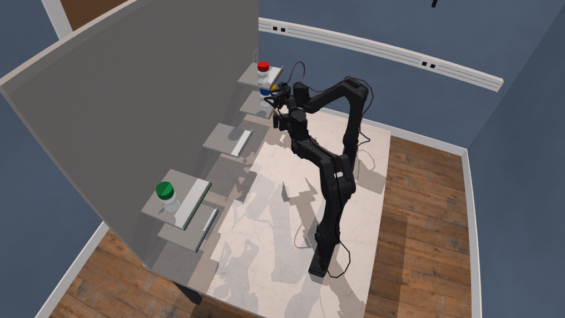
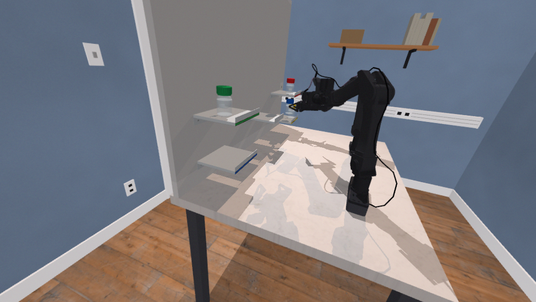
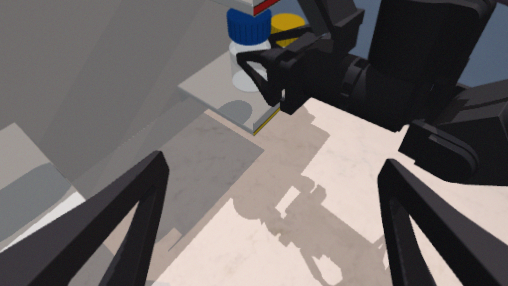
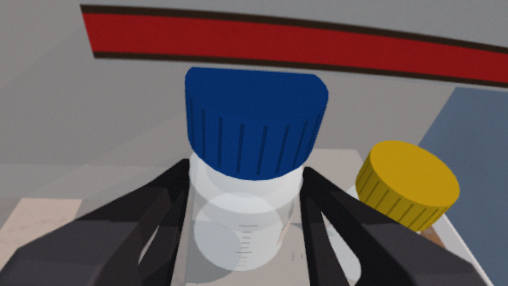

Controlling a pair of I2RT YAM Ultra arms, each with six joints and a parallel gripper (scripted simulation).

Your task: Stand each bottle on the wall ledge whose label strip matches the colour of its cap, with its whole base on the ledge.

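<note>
My right gripper is now 10 cm to the left of the yellow-capped bottle, 7 cm above it and 2 cm short of it. Round my right hand: blue-capped bottle (1 cm below, 1 cm ahead); then grey wall panel (35 cm to the left, 23 cm above, 16 cm ahead); then red-capped bottle (13 cm above, 3 cm ahead).
</note>
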